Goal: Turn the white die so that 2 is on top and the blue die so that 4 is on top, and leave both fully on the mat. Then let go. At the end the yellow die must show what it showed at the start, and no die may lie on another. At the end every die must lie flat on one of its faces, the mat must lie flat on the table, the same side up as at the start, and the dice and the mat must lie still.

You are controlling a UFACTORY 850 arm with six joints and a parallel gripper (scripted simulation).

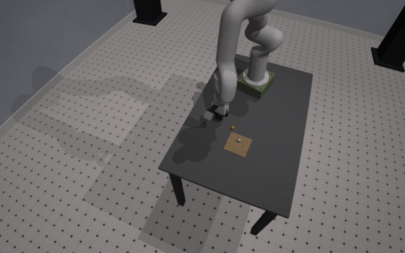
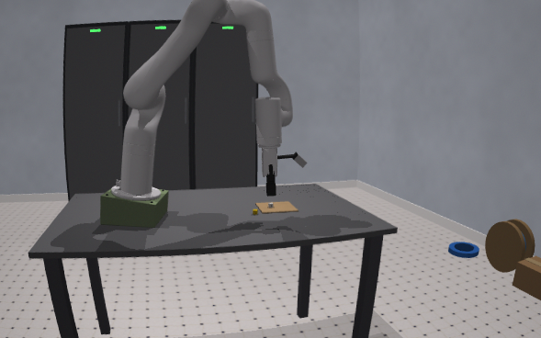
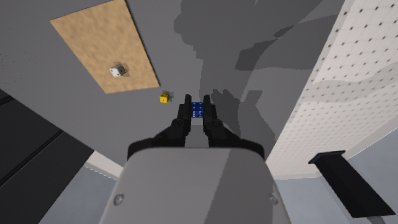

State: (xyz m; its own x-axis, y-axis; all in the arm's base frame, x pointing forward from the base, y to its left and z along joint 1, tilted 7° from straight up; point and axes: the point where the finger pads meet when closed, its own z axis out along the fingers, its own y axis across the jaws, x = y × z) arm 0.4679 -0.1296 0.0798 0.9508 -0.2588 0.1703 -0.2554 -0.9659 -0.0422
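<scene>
Now: the blue die 1 cm below my hand and 1 cm behind it. Also, from my hand: yellow die: 11 cm below, 9 cm to the left, 3 cm behind; white die: 15 cm to the left, 10 cm below, 5 cm ahead; tan mat: 15 cm to the left, 11 cm below, 7 cm ahead.
</scene>
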